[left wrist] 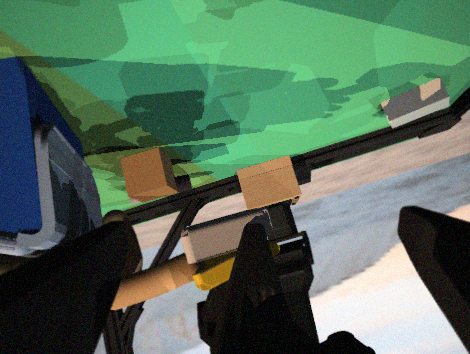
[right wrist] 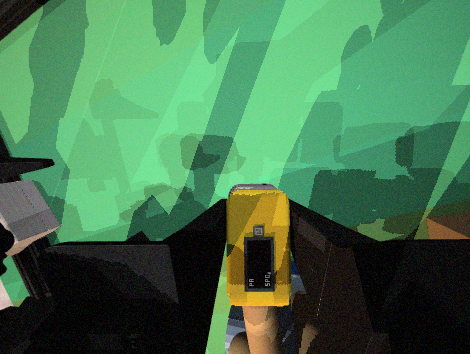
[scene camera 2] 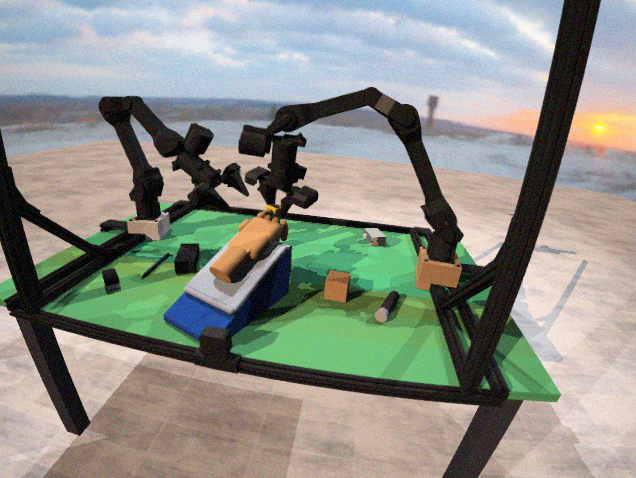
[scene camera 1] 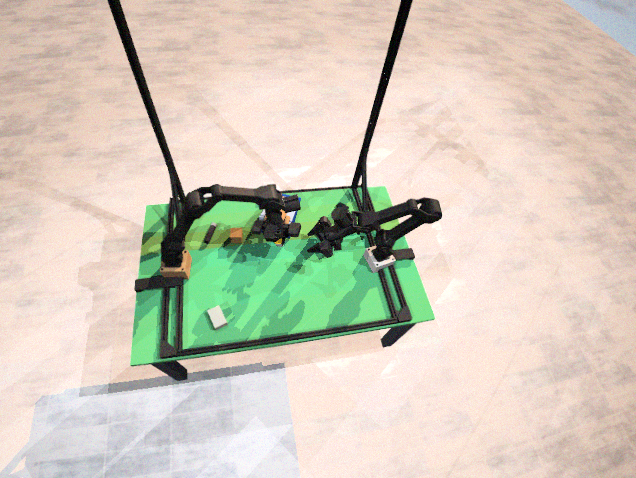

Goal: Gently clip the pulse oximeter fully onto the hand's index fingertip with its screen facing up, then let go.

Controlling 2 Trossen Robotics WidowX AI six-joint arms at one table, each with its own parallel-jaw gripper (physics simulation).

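Where they show: left gripper, between the fingertips: [left wrist: 263, 227] [right wrist: 86, 227] [scene camera 2: 240, 202] [scene camera 1: 307, 243]; right gripper, between the fingertips: [left wrist: 247, 222] [right wrist: 254, 205] [scene camera 2: 277, 214] [scene camera 1: 279, 243]; left arm's base, origin of its link: [scene camera 2: 148, 216] [scene camera 1: 380, 254]; right arm's base, origin of its link: [left wrist: 274, 206] [scene camera 2: 440, 256] [scene camera 1: 174, 260].
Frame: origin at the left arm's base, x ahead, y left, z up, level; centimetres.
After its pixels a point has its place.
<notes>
The yellow pulse oximeter [scene camera 1: 279, 241] {y -15.1, x 42.1, z 10.1 cm} [scene camera 2: 273, 208] {y -19.7, x 40.8, z 10.5 cm} [left wrist: 215, 272] {y -17.6, x 39.4, z 10.1 cm} [right wrist: 258, 215] {y -15.7, x 42.4, z 10.0 cm} has a pale lower half. Its dark screen faces up towards the right wrist camera. My right gripper [scene camera 2: 276, 206] {y -15.7, x 41.8, z 7.6 cm} [right wrist: 254, 205] {y -15.7, x 41.8, z 7.6 cm} is shut on its two sides. The index finger [left wrist: 150, 285] [right wrist: 261, 327] of the tan hand [scene camera 2: 246, 244] {y -34.8, x 36.1, z 7.4 cm} meets the oximeter's near end in line with it; the fingertip is hidden, so its depth inside cannot be told. My left gripper [scene camera 1: 310, 242] {y -11.3, x 31.3, z 9.0 cm} [scene camera 2: 238, 200] {y -11.3, x 31.3, z 9.0 cm} is wide open and empty, off to the side of the oximeter.
The hand lies on a grey pad on a blue wedge [scene camera 2: 277, 287] {y -35.7, x 42.7, z -2.1 cm}. An orange block [scene camera 1: 235, 235] {y -30.9, x 57.0, z -0.9 cm} [scene camera 2: 337, 285] {y -34.9, x 55.9, z -1.7 cm} [left wrist: 145, 175] {y -31.5, x 54.1, z -2.8 cm}, a dark cylinder [scene camera 1: 209, 233] {y -37.5, x 67.5, z -3.4 cm} [scene camera 2: 386, 306] {y -40.6, x 65.9, z -3.3 cm} and a white box [scene camera 1: 216, 317] {y 2.0, x 73.9, z -2.9 cm} [scene camera 2: 375, 236] {y -1.9, x 73.0, z -2.9 cm} [left wrist: 417, 102] {y 1.6, x 71.1, z -3.8 cm} stand apart. A black block [scene camera 2: 186, 258] {y -23.0, x 19.1, z -2.5 cm} and pen [scene camera 2: 155, 265] {y -22.4, x 10.4, z -5.2 cm} lie beside the wedge.
</notes>
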